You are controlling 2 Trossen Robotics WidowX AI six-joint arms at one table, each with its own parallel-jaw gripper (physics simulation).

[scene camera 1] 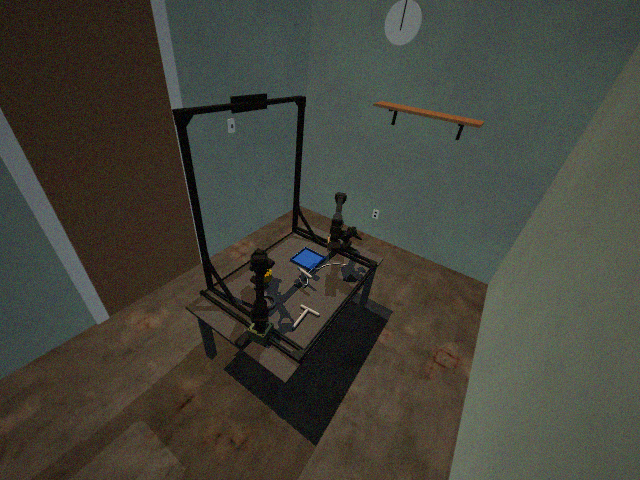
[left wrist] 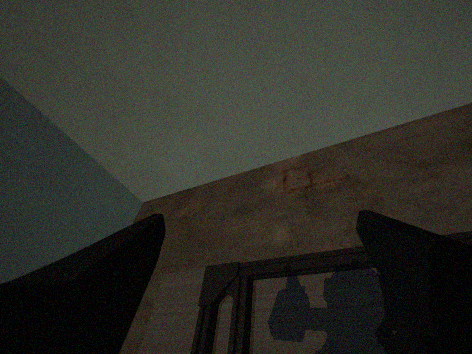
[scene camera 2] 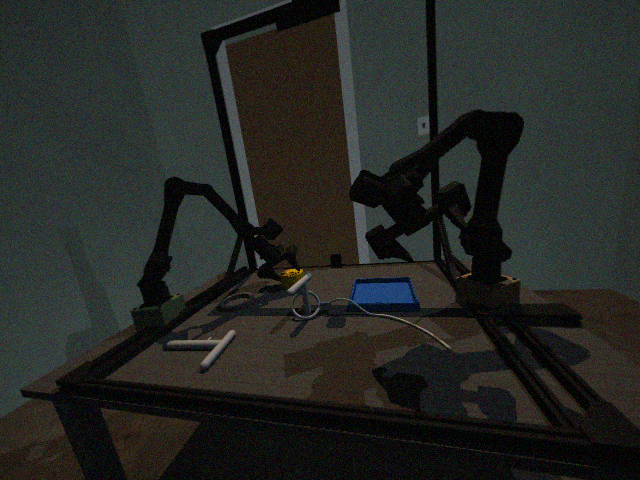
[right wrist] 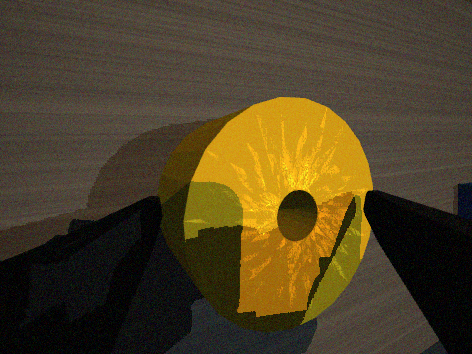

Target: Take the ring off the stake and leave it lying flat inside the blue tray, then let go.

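Where they show: left gripper, fingertip midpoint: (scene camera 1: pixel 359 245) (left wrist: pixel 260 221) (scene camera 2: pixel 439 246); right gripper, fingertip midpoint: (scene camera 2: pixel 291 276) (right wrist: pixel 261 203); left arm's base, origin of the base link: (scene camera 1: pixel 334 239) (scene camera 2: pixel 486 278); right arm's base, origin of the base link: (scene camera 1: pixel 260 326) (scene camera 2: pixel 157 301).
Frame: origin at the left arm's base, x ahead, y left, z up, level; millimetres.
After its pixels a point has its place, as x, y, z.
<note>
A white T-topped stake (scene camera 2: pixel 299 284) {447, -209, 34} (scene camera 1: pixel 305 272) {448, -222, 37} stands near the table's middle. A thin pale ring (scene camera 2: pixel 306 317) {444, -199, -64} hangs or leans around its stem. A blue tray (scene camera 2: pixel 385 295) {186, -184, -66} (scene camera 1: pixel 308 258) {177, -197, -66} lies to the right of the stake in scene camera 2, and a sliver of the tray (right wrist: pixel 465 201) {220, -319, -66} shows in the right wrist view. My right gripper (scene camera 2: pixel 281 266) (right wrist: pixel 261 203) {409, -495, -38} is open, its fingers on either side of a yellow cylinder with a dark central hole. My left gripper (scene camera 2: pixel 439 242) {295, 129, 173} (scene camera 1: pixel 356 235) {295, 129, 173} (left wrist: pixel 260 221) {295, 129, 173} is open, empty and raised beyond the tray, near its arm's base.
The yellow cylinder (scene camera 2: pixel 292 279) {416, -445, -35} stands behind the stake. A pale cord (scene camera 2: pixel 408 324) {230, -29, -69} runs rightward from near the ring. Another white T-shaped piece (scene camera 2: pixel 218 351) {675, -165, -58} lies at the front left. A dark loop (scene camera 2: pixel 219 303) {682, -454, -57} lies behind it. A black frame (scene camera 1: pixel 193 206) {540, -818, 521} rises over the table.
</note>
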